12 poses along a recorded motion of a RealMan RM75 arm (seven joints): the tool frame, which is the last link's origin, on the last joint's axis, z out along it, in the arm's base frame.
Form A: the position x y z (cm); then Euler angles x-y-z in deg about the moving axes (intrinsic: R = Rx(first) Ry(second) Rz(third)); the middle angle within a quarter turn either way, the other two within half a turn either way.
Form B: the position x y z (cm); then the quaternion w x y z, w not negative. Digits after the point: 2 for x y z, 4 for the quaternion.
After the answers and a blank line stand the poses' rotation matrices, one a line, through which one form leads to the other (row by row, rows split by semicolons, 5 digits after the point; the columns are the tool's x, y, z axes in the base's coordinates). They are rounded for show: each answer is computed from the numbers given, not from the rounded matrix.
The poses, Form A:
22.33, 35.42, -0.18, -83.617, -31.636, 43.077
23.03, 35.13, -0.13, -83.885, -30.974, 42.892
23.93, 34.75, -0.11, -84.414, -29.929, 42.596
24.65, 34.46, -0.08, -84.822, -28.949, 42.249
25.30, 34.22, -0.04, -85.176, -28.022, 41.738
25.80, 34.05, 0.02, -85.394, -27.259, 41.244
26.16, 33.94, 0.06, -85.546, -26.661, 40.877
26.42, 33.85, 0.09, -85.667, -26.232, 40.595
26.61, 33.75, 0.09, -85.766, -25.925, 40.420
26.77, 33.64, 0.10, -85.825, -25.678, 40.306
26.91, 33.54, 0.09, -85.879, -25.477, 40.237
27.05, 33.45, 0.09, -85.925, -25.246, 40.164
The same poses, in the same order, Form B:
22.33, 35.42, -0.18, 0.6004, -0.6712, 0.0465, 0.4323
23.03, 35.13, -0.13, 0.6019, -0.6721, 0.0506, 0.4282
23.93, 34.75, -0.11, 0.6037, -0.6742, 0.0575, 0.4215
24.65, 34.46, -0.08, 0.6061, -0.6757, 0.0632, 0.4149
25.30, 34.22, -0.04, 0.6091, -0.6770, 0.0673, 0.4076
25.80, 34.05, 0.02, 0.6122, -0.6778, 0.0700, 0.4011
26.16, 33.94, 0.06, 0.6146, -0.6783, 0.0722, 0.3961
26.42, 33.85, 0.09, 0.6163, -0.6787, 0.0736, 0.3925
26.61, 33.75, 0.09, 0.6174, -0.6791, 0.0749, 0.3899
26.77, 33.64, 0.10, 0.6182, -0.6793, 0.0759, 0.3881
26.91, 33.54, 0.09, 0.6188, -0.6794, 0.0770, 0.3867
27.05, 33.45, 0.09, 0.6196, -0.6795, 0.0782, 0.3851

0.62189 -0.58149 -0.52452; 0.45668 -0.27481 0.84612; -0.63615 -0.76574 0.09465
0.62816 -0.58356 -0.51465; 0.44741 -0.27024 0.85252; -0.63658 -0.76578 0.09133
0.63798 -0.58657 -0.49893; 0.43142 -0.26443 0.86253; -0.63786 -0.76552 0.08436
0.64774 -0.58834 -0.48403; 0.41751 -0.25731 0.87148; -0.63727 -0.76658 0.07897
0.65872 -0.58768 -0.46981; 0.40531 -0.24891 0.87964; -0.63389 -0.76986 0.07424
0.66841 -0.58605 -0.45801; 0.39621 -0.24060 0.88607; -0.62948 -0.77373 0.07139
0.67572 -0.58486 -0.44871; 0.38908 -0.23405 0.89098; -0.62611 -0.77664 0.06940
0.68113 -0.58369 -0.44201; 0.38383 -0.22943 0.89445; -0.62349 -0.77889 0.06777
0.68470 -0.58314 -0.43719; 0.37980 -0.22649 0.89691; -0.62204 -0.78016 0.06640
0.68729 -0.58299 -0.43331; 0.37666 -0.22403 0.89885; -0.62110 -0.78098 0.06561
0.68915 -0.58314 -0.43015; 0.37394 -0.22228 0.90042; -0.62068 -0.78137 0.06487
0.69121 -0.58337 -0.42651; 0.37095 -0.22009 0.90220; -0.62019 -0.78182 0.06427

